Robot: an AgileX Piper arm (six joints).
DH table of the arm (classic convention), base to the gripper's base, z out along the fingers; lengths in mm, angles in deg. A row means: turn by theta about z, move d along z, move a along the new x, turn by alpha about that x. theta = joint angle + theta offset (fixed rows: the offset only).
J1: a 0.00; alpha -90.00; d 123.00; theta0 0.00
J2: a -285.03; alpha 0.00; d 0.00; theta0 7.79
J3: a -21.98; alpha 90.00; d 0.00; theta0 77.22
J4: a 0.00; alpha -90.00; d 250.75; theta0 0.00
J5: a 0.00; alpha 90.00; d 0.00; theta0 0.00
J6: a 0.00; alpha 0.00; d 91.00; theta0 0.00
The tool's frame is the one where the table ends.
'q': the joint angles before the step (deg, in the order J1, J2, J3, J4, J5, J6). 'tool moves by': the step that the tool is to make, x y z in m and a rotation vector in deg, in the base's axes. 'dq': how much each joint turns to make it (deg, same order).
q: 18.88 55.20 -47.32 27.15 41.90 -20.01
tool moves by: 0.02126 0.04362 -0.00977 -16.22 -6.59 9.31
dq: 14.99 9.31 -4.48 -24.22 -5.22 9.45
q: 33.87 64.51 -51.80 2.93 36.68 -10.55
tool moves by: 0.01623 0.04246 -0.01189 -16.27 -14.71 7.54
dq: 11.61 8.28 -2.11 -34.75 -4.84 16.77
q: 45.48 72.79 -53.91 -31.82 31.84 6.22
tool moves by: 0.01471 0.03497 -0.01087 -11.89 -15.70 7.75
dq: 5.55 7.27 -0.81 -33.66 -2.56 16.45
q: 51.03 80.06 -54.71 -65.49 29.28 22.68
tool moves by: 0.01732 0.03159 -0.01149 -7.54 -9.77 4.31
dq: 2.13 7.76 -3.03 -21.37 1.54 10.55
